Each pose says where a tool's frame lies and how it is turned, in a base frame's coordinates. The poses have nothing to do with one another.
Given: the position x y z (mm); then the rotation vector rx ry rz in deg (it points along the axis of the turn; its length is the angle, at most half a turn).
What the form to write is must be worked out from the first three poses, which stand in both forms.
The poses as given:
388 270 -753 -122.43 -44.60 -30.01
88 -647 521 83.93 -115.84 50.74
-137 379 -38 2.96 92.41 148.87
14 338 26 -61.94 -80.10 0.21
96 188 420 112.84 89.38 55.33
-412 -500 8 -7.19 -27.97 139.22
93 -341 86 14.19 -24.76 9.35
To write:
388 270 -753 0.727 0.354 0.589 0.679 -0.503 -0.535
88 -647 521 -0.306 -0.636 0.709 -0.952 0.215 -0.218
-137 379 -38 -0.996 0.088 -0.015 -0.053 -0.441 0.896
14 338 26 0.252 0.580 0.774 0.576 0.553 -0.602
96 188 420 0.117 0.962 0.247 0.650 -0.262 0.713
-412 -500 8 -0.785 0.618 0.032 -0.583 -0.721 -0.376
93 -341 86 0.896 0.104 0.432 -0.208 0.957 0.202

